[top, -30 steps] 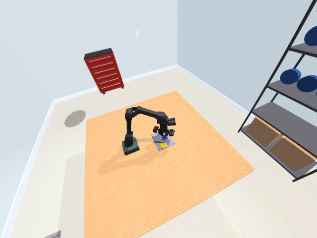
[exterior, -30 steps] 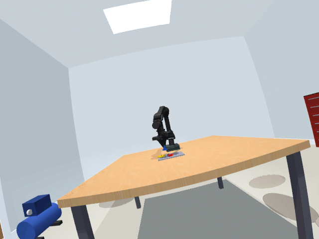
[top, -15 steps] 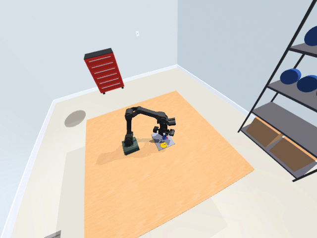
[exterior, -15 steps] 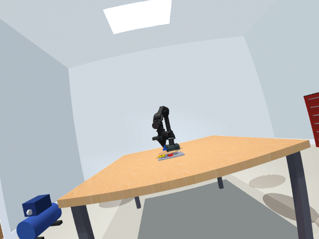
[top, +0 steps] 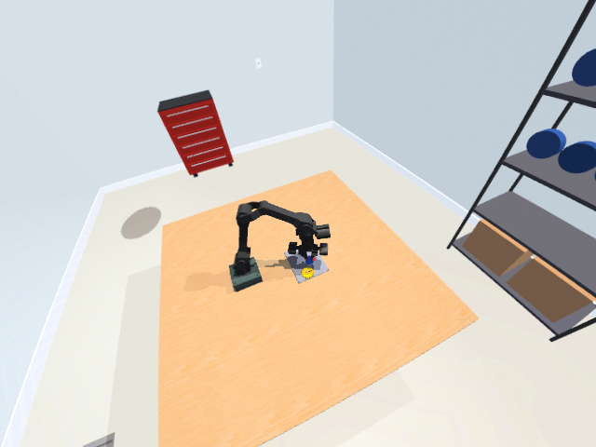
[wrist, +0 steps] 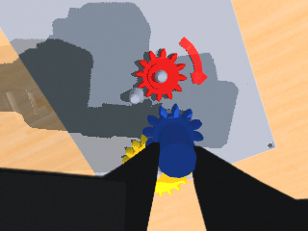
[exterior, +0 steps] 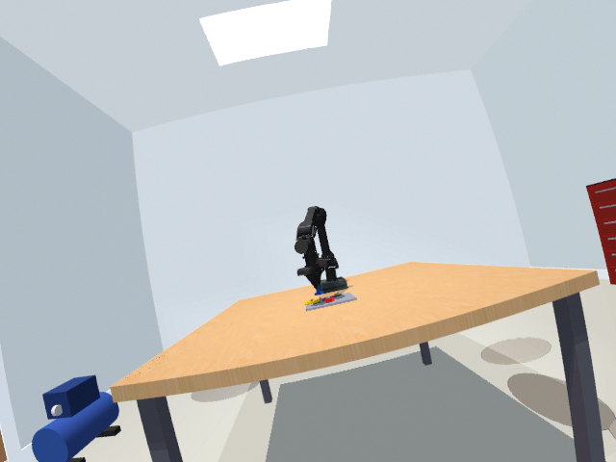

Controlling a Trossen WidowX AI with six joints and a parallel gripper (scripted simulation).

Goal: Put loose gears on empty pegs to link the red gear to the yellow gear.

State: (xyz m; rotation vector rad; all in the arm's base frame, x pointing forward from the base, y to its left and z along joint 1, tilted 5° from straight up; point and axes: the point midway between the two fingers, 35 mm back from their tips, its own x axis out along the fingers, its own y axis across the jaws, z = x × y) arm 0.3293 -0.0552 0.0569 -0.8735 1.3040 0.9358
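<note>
My gripper tip is now 40 mm to the right of the red gear and 50 mm above it. From my gripper tip the other things lie so: yellow gear (20 mm behind, 40 mm to the right, 50 mm below); then blue gear (10 mm below); then red arrow (30 mm ahead, 40 mm to the left, 60 mm below).
</note>
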